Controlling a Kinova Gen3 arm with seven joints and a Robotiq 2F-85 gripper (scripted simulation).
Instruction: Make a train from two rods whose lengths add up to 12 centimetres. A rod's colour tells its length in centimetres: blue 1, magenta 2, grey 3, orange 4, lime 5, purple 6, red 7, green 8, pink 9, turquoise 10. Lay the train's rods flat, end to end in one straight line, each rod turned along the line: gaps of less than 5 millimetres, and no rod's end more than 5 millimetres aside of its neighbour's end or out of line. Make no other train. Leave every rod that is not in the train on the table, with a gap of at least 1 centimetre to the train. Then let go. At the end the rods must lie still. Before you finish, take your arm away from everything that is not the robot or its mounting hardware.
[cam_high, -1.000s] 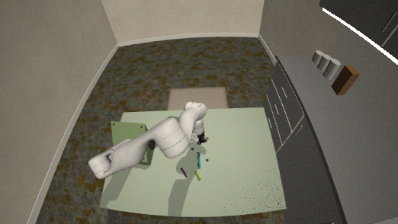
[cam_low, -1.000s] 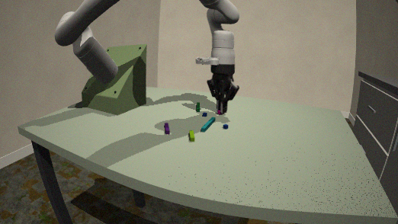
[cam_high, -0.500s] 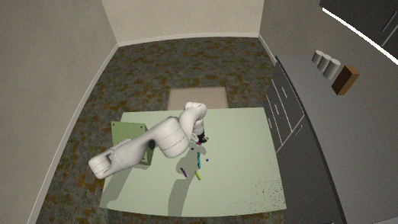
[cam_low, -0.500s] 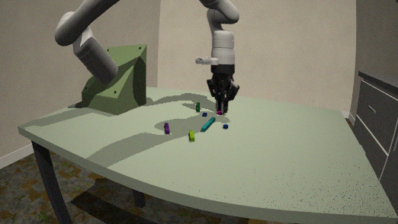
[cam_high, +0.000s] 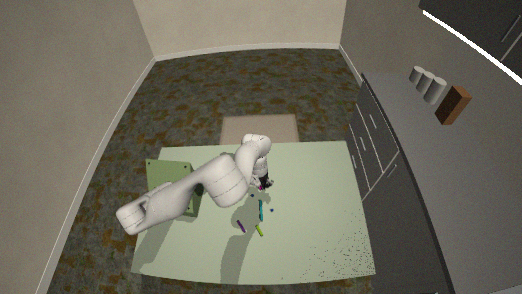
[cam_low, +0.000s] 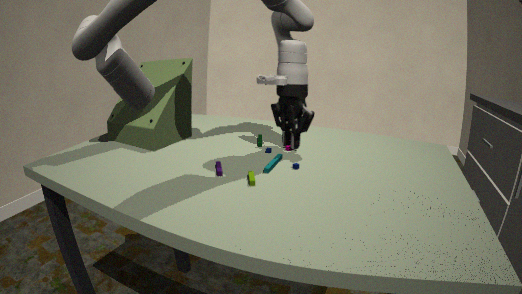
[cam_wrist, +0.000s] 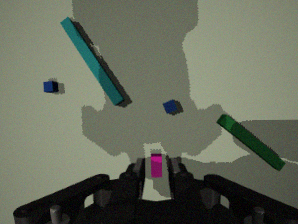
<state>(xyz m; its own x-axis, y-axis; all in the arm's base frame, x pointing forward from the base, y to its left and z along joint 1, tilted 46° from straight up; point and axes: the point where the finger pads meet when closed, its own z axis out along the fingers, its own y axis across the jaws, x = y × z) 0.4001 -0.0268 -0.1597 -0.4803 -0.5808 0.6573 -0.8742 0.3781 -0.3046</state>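
My gripper is now 2 cm above the magenta rod. From my hand the other things lie so: purple rod: 20 cm to the right, 8 cm behind, 2 cm below; then green rod: 9 cm behind, 2 cm to the left, 2 cm below; then turquoise rod: 12 cm to the right, 2 cm below.
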